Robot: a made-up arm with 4 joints.
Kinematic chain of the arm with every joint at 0, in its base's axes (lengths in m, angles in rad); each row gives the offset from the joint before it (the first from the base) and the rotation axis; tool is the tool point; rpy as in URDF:
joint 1: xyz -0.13 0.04 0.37 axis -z
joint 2: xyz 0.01 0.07 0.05 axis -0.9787 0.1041 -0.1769
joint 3: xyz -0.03 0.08 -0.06 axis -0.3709 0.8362 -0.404
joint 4: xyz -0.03 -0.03 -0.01 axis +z
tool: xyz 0.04 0 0 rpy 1.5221 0.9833 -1.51
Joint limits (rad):
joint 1: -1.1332..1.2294
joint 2: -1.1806..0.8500
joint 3: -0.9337..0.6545
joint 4: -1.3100..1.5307
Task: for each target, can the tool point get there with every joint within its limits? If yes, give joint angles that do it. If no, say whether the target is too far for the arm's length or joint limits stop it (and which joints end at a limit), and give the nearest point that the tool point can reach.
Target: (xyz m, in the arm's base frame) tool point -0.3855 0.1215 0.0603
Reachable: no: too far | nearest point -0.2559 0.0801 0.3112 | short by 0.285 m
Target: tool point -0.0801 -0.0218 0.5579
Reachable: no: joint limits stop it (at a limit: joint 1, joint 2, joint 3) | nearest point 0.0100 0.0999 0.4489 | short by 0.187 m
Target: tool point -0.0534 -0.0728 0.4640
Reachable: no: joint limits stop it (at a limit: joint 1, joint 2, joint 3) | nearest point -0.0917 0.0484 0.3432 | short by 0.175 m
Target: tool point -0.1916 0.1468 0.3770
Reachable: yes | joints -0.2085 -0.7096 0.2182 -1.0820
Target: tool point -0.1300 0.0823 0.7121
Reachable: no: too far | nearest point -0.1300 0.2088 0.4717 | short by 0.272 m
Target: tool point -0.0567 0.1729 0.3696
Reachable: yes | joints 0.6459 -0.2718 0.4105 0.4596
